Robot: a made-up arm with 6 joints. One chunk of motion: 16 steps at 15 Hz.
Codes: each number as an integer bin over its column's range. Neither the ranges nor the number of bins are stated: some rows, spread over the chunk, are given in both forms.
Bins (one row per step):
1: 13 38 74 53 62 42
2: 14 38 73 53 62 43
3: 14 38 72 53 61 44
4: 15 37 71 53 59 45
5: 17 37 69 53 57 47
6: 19 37 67 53 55 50
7: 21 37 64 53 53 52
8: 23 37 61 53 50 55
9: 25 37 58 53 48 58
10: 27 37 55 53 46 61
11: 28 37 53 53 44 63
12: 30 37 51 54 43 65
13: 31 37 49 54 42 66
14: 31 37 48 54 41 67
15: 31 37 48 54 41 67
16: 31 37 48 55 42 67
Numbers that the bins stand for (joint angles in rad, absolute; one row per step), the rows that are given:
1: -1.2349 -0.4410 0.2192 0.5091 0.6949 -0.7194
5: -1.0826 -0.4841 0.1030 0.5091 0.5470 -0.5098
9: -0.7780 -0.4841 -0.1525 0.5091 0.2806 -0.0487
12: -0.5876 -0.4841 -0.3152 0.5345 0.1326 0.2447
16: -0.5495 -0.4841 -0.3848 0.5600 0.1030 0.3286
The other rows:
2: -1.1969 -0.4410 0.1960 0.5091 0.6949 -0.6775
3: -1.1969 -0.4410 0.1727 0.5091 0.6654 -0.6356
4: -1.1588 -0.4841 0.1495 0.5091 0.6062 -0.5936
6: -1.0065 -0.4841 0.0566 0.5091 0.4878 -0.3840
7: -0.9303 -0.4841 -0.0131 0.5091 0.4286 -0.3002
8: -0.8541 -0.4841 -0.0828 0.5091 0.3398 -0.1744
10: -0.7018 -0.4841 -0.2222 0.5091 0.2214 0.0771
11: -0.6637 -0.4841 -0.2687 0.5091 0.1622 0.1609
13: -0.5495 -0.4841 -0.3616 0.5345 0.1030 0.2867
14: -0.5495 -0.4841 -0.3848 0.5345 0.0734 0.3286
15: -0.5495 -0.4841 -0.3848 0.5345 0.0734 0.3286

